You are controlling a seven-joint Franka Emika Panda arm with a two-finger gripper.
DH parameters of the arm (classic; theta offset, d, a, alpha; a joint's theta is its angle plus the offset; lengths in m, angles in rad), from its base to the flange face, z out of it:
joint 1: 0 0.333 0 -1.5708
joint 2: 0 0 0 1.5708
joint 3: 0 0.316 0.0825 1.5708
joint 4: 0 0 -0.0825 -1.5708
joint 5: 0 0.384 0 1.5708
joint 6: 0 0 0.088 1.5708
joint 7: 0 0.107 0 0
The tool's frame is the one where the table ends.
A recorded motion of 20 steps. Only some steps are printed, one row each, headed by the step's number.
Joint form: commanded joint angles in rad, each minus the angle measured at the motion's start. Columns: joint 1, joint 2, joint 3, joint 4, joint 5, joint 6, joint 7.
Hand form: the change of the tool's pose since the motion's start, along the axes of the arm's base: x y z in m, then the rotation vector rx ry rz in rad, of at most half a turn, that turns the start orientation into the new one. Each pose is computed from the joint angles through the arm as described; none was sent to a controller.
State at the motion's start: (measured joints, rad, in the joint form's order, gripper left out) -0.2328 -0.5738 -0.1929 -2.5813 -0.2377 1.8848 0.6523
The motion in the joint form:
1: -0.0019 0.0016 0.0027 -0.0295 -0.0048 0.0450 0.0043
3: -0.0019 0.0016 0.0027 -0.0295 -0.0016 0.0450 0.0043
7: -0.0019 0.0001 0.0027 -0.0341 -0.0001 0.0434 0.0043
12: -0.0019 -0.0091 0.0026 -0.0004 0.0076 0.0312 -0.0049
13: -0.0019 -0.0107 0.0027 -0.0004 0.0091 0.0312 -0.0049
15: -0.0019 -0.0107 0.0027 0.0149 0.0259 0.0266 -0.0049
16: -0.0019 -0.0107 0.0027 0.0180 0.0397 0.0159 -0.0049
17: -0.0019 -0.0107 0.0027 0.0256 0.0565 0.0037 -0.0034
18: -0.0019 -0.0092 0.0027 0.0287 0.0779 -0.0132 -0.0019
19: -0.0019 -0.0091 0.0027 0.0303 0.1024 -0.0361 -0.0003
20: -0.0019 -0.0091 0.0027 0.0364 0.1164 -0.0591 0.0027
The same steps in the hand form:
1: 0.0001 0.0024 -0.0105 -0.0072 -0.0127 0.0063
3: 0.0001 0.0026 -0.0105 -0.0045 -0.0137 0.0048
7: -0.0010 0.0034 -0.0122 -0.0014 -0.0099 0.0044
12: 0.0028 0.0002 0.0054 -0.0052 -0.0398 0.0053
13: 0.0027 0.0004 0.0060 -0.0044 -0.0418 0.0047
15: 0.0050 -0.0002 0.0125 0.0053 -0.0567 -0.0045
16: 0.0046 0.0007 0.0130 0.0191 -0.0537 -0.0117
17: 0.0049 0.0013 0.0155 0.0340 -0.0544 -0.0219
18: 0.0042 0.0030 0.0150 0.0565 -0.0465 -0.0338
19: 0.0025 0.0054 0.0139 0.0840 -0.0339 -0.0469
20: 0.0013 0.0067 0.0150 0.1007 -0.0221 -0.0571

